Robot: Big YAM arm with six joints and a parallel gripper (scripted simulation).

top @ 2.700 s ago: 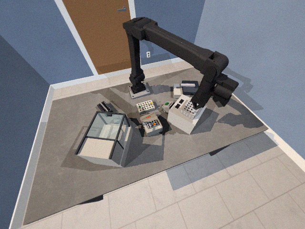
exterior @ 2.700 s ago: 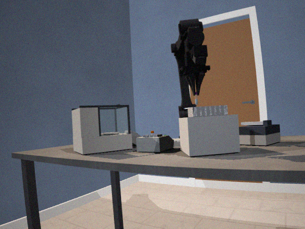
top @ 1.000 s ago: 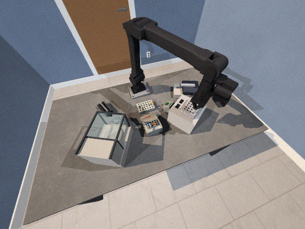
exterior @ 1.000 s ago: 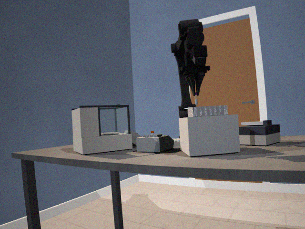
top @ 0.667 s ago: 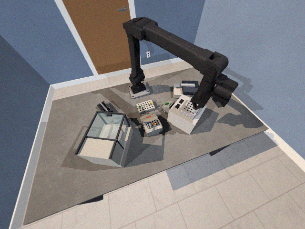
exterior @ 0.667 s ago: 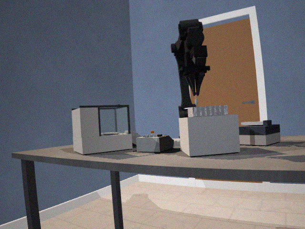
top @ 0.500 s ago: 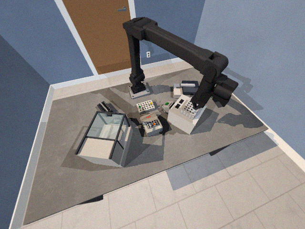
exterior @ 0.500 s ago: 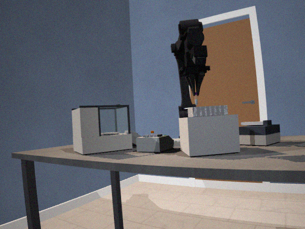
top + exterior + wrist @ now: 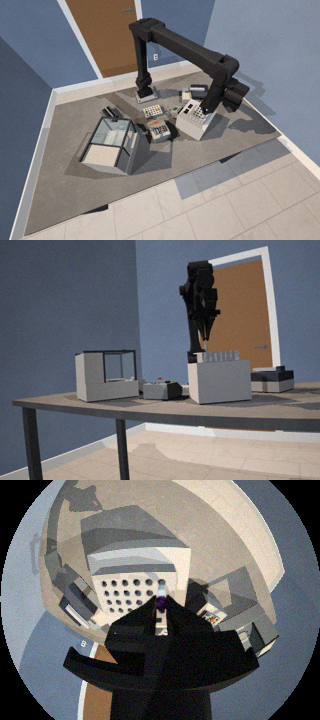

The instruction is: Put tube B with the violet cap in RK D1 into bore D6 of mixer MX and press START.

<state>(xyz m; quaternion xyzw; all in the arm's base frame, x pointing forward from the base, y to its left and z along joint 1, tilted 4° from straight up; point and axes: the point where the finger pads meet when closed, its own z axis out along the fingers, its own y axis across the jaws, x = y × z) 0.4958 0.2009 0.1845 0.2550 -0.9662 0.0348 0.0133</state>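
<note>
My hand is 2 cm above the tube B. From my hand the other things lie so: green start key: 20 cm behind, 6 cm to the right, 15 cm below; shaking block: 4 cm behind, 3 cm to the left, 6 cm below; dry block DB: 11 cm behind, 23 cm to the right, 18 cm below.
</note>
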